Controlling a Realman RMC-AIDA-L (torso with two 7-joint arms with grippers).
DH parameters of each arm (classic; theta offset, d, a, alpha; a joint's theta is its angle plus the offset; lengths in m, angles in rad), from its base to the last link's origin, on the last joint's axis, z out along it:
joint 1: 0 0.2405 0 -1.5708
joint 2: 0 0 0 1.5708
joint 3: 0 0.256 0 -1.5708
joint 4: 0 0 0 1.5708
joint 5: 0 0.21 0 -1.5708
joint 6: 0 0 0 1.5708
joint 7: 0 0.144 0 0
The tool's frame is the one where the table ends.
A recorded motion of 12 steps. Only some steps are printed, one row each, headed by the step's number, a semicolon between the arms.
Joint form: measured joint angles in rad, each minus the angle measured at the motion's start. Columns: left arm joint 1, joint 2, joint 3, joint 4, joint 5, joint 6, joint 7; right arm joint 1, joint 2, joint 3, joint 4, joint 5, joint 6, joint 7.
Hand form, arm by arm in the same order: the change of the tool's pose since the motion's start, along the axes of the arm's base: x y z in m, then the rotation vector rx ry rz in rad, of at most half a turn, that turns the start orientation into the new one. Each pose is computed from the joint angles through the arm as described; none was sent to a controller.
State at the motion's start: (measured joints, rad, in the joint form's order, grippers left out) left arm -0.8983 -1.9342 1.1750 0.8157 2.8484 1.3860 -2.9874; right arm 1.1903 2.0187 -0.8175 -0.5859 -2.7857 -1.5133 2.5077
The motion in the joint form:
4: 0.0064 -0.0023 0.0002 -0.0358 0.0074 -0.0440 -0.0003; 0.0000 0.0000 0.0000 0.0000 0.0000 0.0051 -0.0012
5: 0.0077 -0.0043 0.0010 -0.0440 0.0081 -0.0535 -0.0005; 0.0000 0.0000 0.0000 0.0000 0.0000 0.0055 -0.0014
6: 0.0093 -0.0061 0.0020 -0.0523 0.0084 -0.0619 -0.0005; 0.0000 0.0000 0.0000 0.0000 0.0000 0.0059 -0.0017
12: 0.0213 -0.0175 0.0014 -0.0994 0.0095 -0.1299 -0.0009; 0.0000 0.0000 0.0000 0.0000 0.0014 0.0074 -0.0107
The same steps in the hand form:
4: -0.0097 -0.0001 -0.0038 0.0127 0.0054 0.0075; 0.0000 0.0007 0.0000 0.0043 0.0001 0.0029
5: -0.0116 -0.0005 -0.0055 0.0136 0.0053 0.0092; 0.0000 0.0008 0.0000 0.0046 0.0001 0.0033
6: -0.0136 -0.0011 -0.0073 0.0135 0.0052 0.0118; 0.0000 0.0008 0.0000 0.0049 0.0001 0.0037
12: -0.0257 -0.0030 -0.0169 0.0309 -0.0013 0.0185; -0.0002 0.0011 0.0000 0.0031 0.0011 0.0126

